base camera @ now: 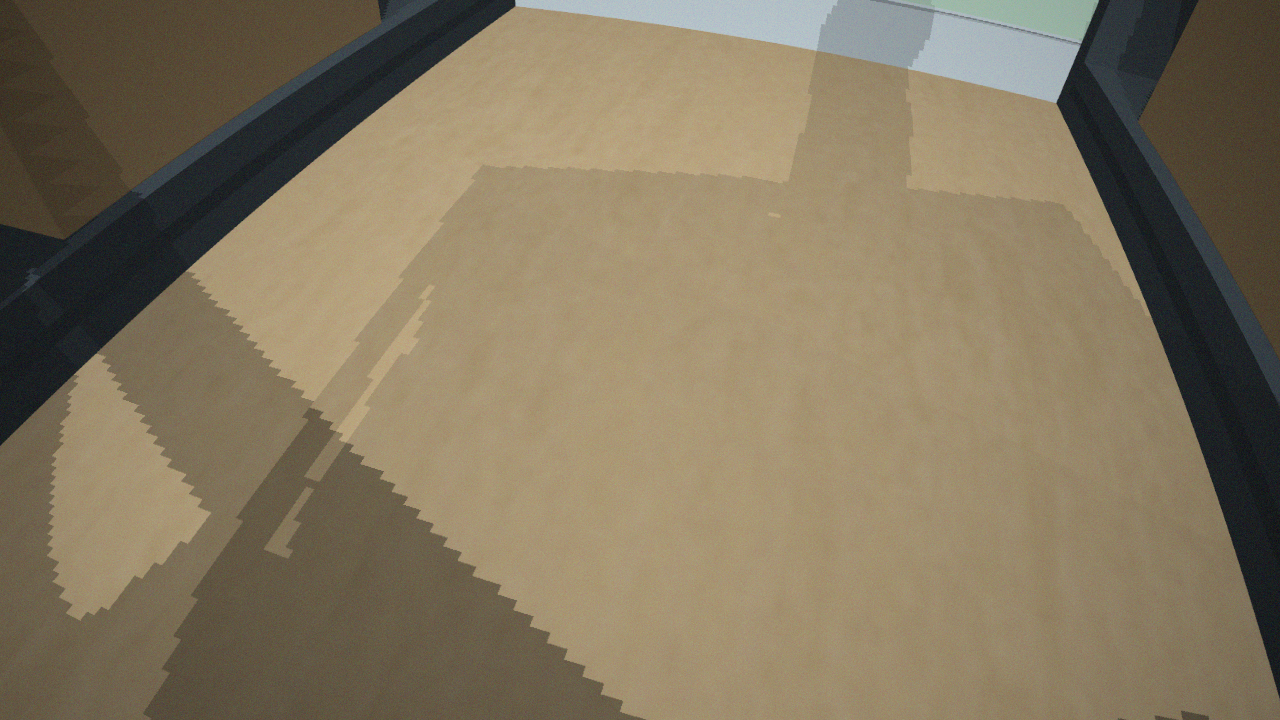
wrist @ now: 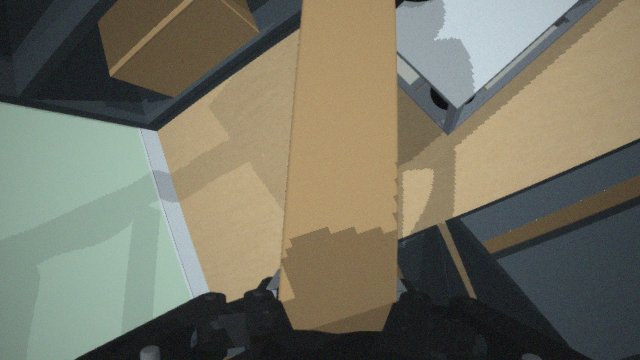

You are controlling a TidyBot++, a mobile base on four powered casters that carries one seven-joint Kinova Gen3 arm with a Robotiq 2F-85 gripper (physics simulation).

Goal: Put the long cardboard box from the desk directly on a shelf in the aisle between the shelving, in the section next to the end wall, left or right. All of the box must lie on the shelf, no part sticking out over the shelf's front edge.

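Frame: origin at the arm's base, x ahead, y right, z down, level; millimetres.
Where they show: gripper, between the fingertips: [wrist: 335, 286].
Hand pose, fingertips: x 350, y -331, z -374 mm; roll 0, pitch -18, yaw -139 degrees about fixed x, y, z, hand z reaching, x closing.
Note:
After its pixels a point has its place.
The long cardboard box [wrist: 345, 125] @[x 284, y -275, z -401 mm] runs from the bottom middle of the wrist view up past its top edge. My gripper [wrist: 335, 286] @[x 350, y -331, z -374 mm] is shut on the box near its lower end, one finger at each long side. The box hangs above the aisle floor and hides part of it. The end wall [wrist: 90, 200] @[x 1090, y 309, z 40 mm] [base camera: 1011, 13] @[x 1030, y 518, z 294 mm] is pale green with a white base strip. Dark shelving [base camera: 358, 111] [wrist: 230, 65] stands on one side of the aisle, and more shelving [base camera: 1163, 232] [wrist: 565, 305] stands on the other. The box and gripper do not show in the base view.
A brown carton [wrist: 185, 47] [base camera: 223, 62] sits on the shelving at the left of both views. Another brown carton [base camera: 1226, 152] @[x 593, y 520, z 261 mm] shows at the right of the base view. My grey and white base [wrist: 480, 55] @[x 60, y -208, z 14 mm] stands on the wooden floor [wrist: 525, 150] @[x 12, y -417, z 397 mm] [base camera: 760, 402] @[x 414, y 100, z 396 mm] between the shelves.

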